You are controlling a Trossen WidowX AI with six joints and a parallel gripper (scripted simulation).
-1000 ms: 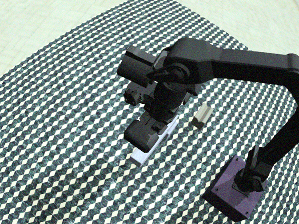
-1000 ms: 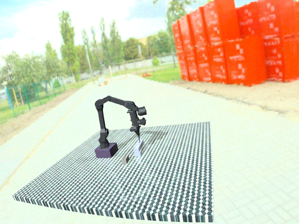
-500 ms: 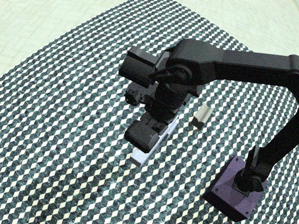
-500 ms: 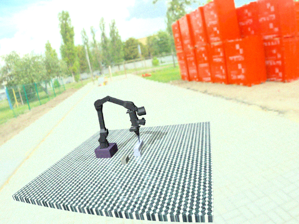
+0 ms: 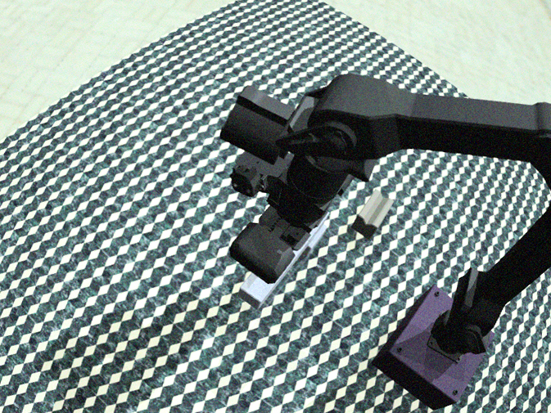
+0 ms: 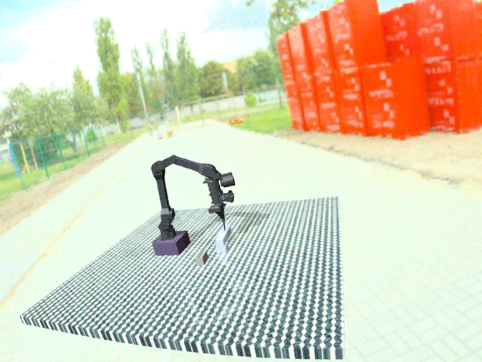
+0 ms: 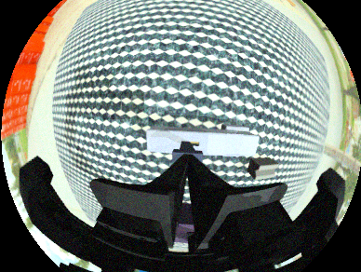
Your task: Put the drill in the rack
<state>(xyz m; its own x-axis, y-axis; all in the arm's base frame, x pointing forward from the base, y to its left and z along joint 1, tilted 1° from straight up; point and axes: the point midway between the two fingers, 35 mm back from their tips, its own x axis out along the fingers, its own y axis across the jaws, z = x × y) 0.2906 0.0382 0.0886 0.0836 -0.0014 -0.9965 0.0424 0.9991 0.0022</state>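
The key lies 30 mm below my gripper tip. From my gripper tip the other things lie so: cream drill (70 mm below, 50 mm to the right, 10 mm behind); then grey rack (200 mm to the right, 100 mm below, 90 mm behind); then housing (80 mm below, 30 mm to the right, 10 mm behind).
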